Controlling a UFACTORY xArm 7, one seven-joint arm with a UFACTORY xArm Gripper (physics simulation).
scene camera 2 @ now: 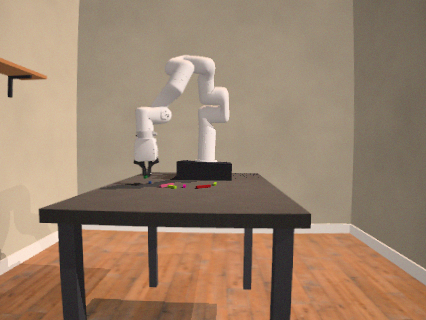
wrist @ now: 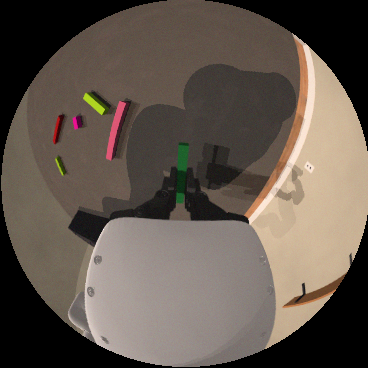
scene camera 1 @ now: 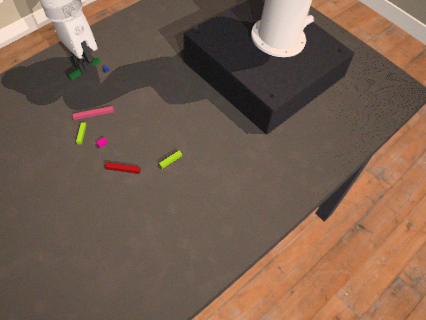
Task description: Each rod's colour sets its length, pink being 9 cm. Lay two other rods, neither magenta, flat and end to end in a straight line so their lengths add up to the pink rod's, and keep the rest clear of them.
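Where they show: gripper, fingertip midpoint: [scene camera 2: 147, 176] [wrist: 180, 176] [scene camera 1: 86, 69]; arm's base at its link origin: [scene camera 2: 206, 161] [scene camera 1: 278, 38].
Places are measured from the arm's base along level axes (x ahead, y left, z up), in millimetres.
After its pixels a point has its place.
Observation:
My gripper [scene camera 1: 84, 63] {x 379, y -232, z -51 mm} [scene camera 2: 146, 174] {x 379, y -232, z -51 mm} [wrist: 180, 176] {x 379, y -232, z -51 mm} is shut on the green rod [scene camera 1: 75, 74] {x 409, y -227, z -44 mm} [scene camera 2: 145, 177] {x 422, y -227, z -49 mm} [wrist: 183, 154] {x 413, y -232, z -43 mm} around its middle and holds it level above the table's far left part. A pink rod [scene camera 1: 93, 113] {x 425, y -128, z -77 mm} [scene camera 2: 166, 185] {x 434, y -132, z -80 mm} [wrist: 116, 131] {x 426, y -139, z -76 mm} lies flat. One lime rod [scene camera 1: 81, 133] {x 473, y -97, z -75 mm} [wrist: 96, 103] {x 469, y -109, z -75 mm} lies near it. Another lime rod [scene camera 1: 170, 159] {x 362, y 73, z -75 mm} [scene camera 2: 215, 183] {x 378, y 74, z -75 mm} [wrist: 60, 165] {x 361, y 66, z -80 mm} lies apart, right of the red rod [scene camera 1: 122, 168] {x 450, y 30, z -76 mm} [scene camera 2: 203, 186] {x 452, y 28, z -80 mm} [wrist: 58, 129] {x 447, y 21, z -81 mm}. A short magenta rod [scene camera 1: 102, 142] {x 449, y -49, z -76 mm} [scene camera 2: 184, 186] {x 458, y -51, z -80 mm} [wrist: 77, 122] {x 448, y -58, z -78 mm} lies between the first lime rod and the red rod. A small blue rod [scene camera 1: 105, 69] {x 335, y -228, z -77 mm} [scene camera 2: 149, 182] {x 338, y -232, z -81 mm} is beside the green rod in scene view 1.
The black base block [scene camera 1: 225, 82] {x 164, y 9, z -35 mm} [scene camera 2: 204, 170] {x 165, y 6, z -36 mm} [wrist: 89, 226] {x 163, y 41, z -38 mm} carries the arm at the back of the table [scene camera 1: 150, 240] {x 492, y 186, z -85 mm} [scene camera 2: 175, 202] {x 790, y -27, z -85 mm}. The arm's shadow falls across the table under and around the gripper. The table's far left edge is close to the gripper.

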